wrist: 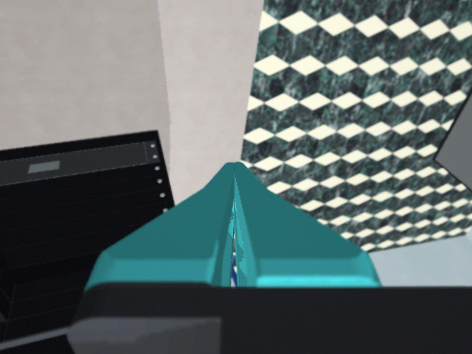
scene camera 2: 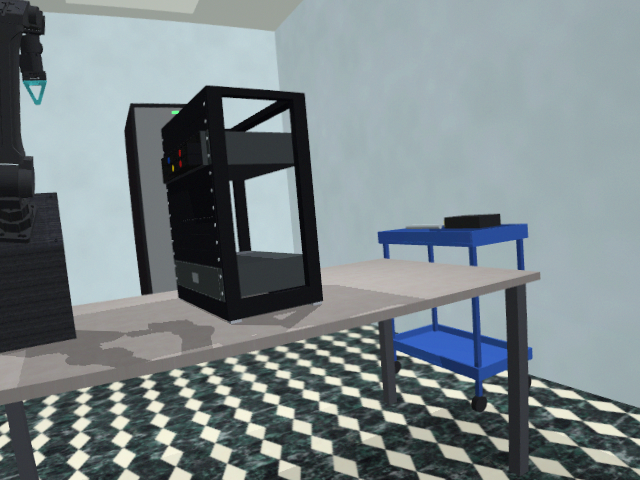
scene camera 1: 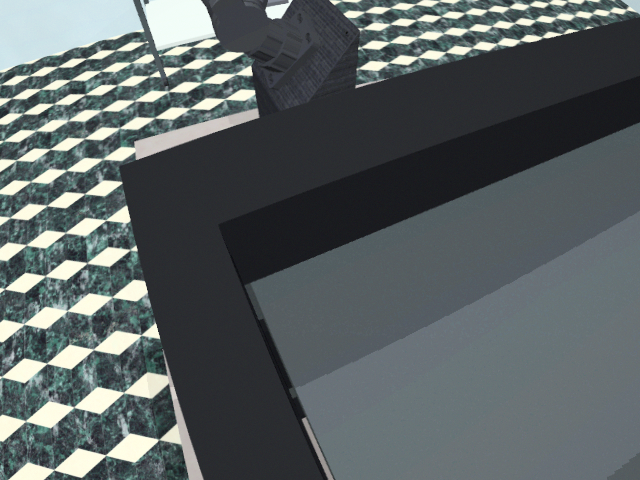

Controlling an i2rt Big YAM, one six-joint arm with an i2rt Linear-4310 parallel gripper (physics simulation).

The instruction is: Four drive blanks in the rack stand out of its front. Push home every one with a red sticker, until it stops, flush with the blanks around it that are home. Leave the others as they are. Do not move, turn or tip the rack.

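The black rack (scene camera 1: 165,232) (scene camera 2: 219,206) (wrist: 75,146) stands upright on the table. In the scene camera 2 view, drive blanks show edge-on high in its front: an upper one with a red sticker (scene camera 2: 179,153), a lower one with a red sticker (scene camera 2: 180,163), one with a blue sticker (scene camera 2: 168,160) and one with a yellow sticker (scene camera 2: 172,168). How far each stands out is too small to tell. My gripper (scene camera 2: 36,102) (wrist: 234,176) is shut and empty, its teal fingertips pointing down. It hangs in front of the rack, apart from it and above blank height. The stickers do not show in the wrist view.
The arm's dark pedestal (scene camera 1: 310,77) (scene camera 2: 36,289) stands on the table (scene camera 2: 382,266) (wrist: 210,75) in front of the rack. A grey cabinet (scene camera 2: 160,206) stands behind the rack. A blue cart (scene camera 2: 471,237) with a black box (scene camera 2: 473,221) stands beyond the table's right end.
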